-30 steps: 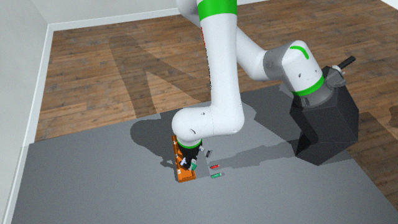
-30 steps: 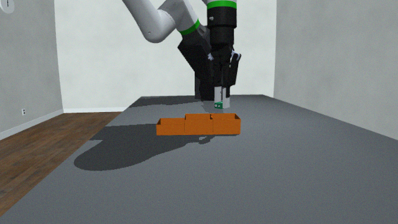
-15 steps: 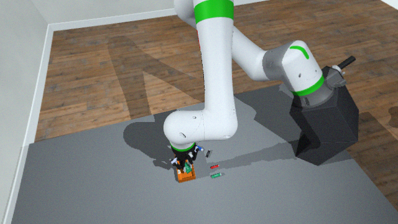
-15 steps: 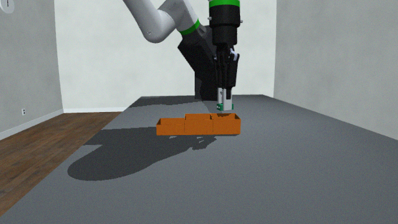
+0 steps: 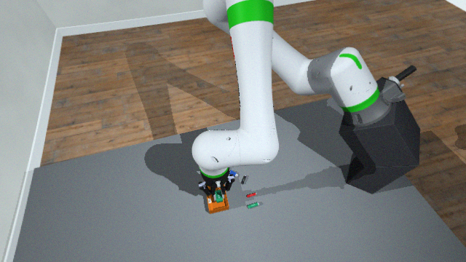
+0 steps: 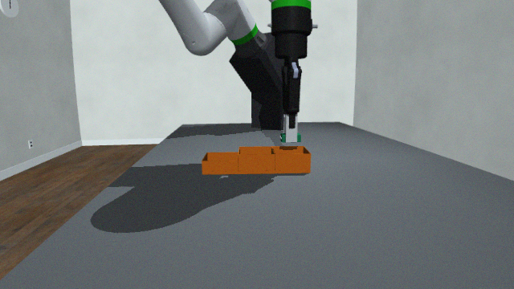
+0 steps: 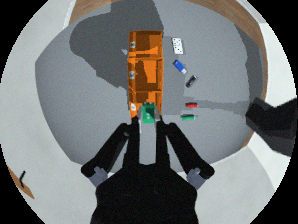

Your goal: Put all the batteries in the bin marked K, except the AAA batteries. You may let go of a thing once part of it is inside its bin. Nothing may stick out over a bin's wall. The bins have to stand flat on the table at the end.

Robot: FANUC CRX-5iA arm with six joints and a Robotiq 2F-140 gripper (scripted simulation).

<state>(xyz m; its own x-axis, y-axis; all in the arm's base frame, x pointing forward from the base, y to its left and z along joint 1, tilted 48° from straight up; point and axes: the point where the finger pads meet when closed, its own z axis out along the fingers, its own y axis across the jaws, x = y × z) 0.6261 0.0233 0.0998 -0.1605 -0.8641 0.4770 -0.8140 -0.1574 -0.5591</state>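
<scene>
Now: hand 30 mm above the green block and 10 mm to the left of it. From my hand the other things lie so: red battery 140 mm behind, 100 mm below, 40 mm to the left; then blue-and-white item 110 mm behind, 100 mm below, 90 mm to the right; then green battery 130 mm behind, 90 mm below, 80 mm to the left.
</scene>
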